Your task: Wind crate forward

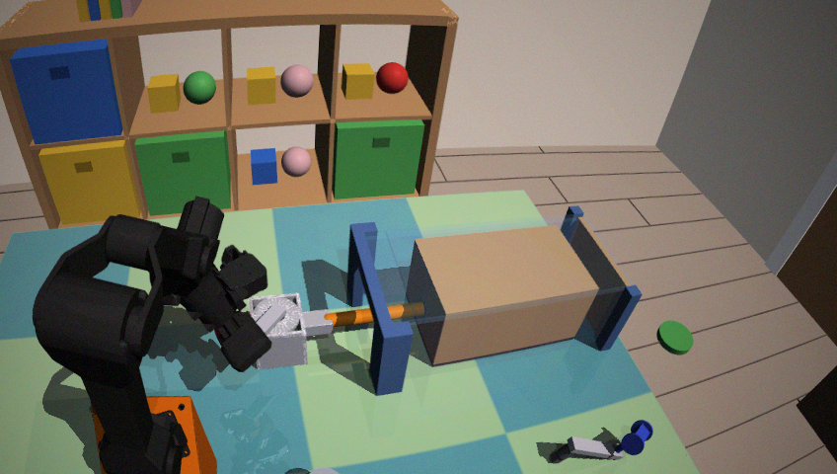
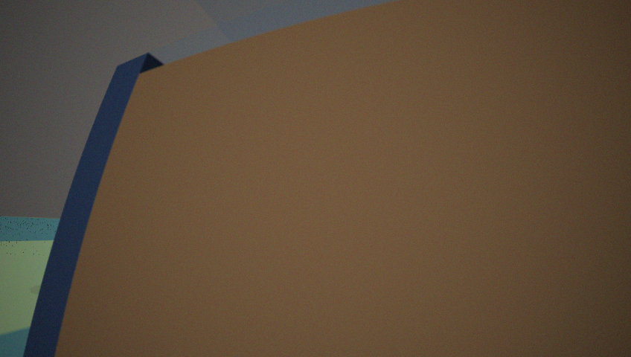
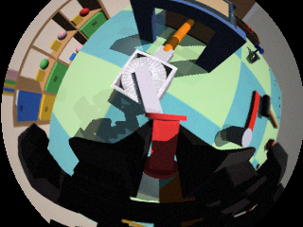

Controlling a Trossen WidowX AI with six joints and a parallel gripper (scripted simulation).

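Right now the crank handle is 3 cm below my gripper tip, 2 cm to the left of it and 1 cm ahead of it. From my gripper tip the other things lie so: blue frame (22 cm ahead, 5 cm to the left, 3 cm below); red knob (2 cm behind, 1 cm to the right); grey winch (10 cm below, 6 cm to the left, 4 cm ahead).
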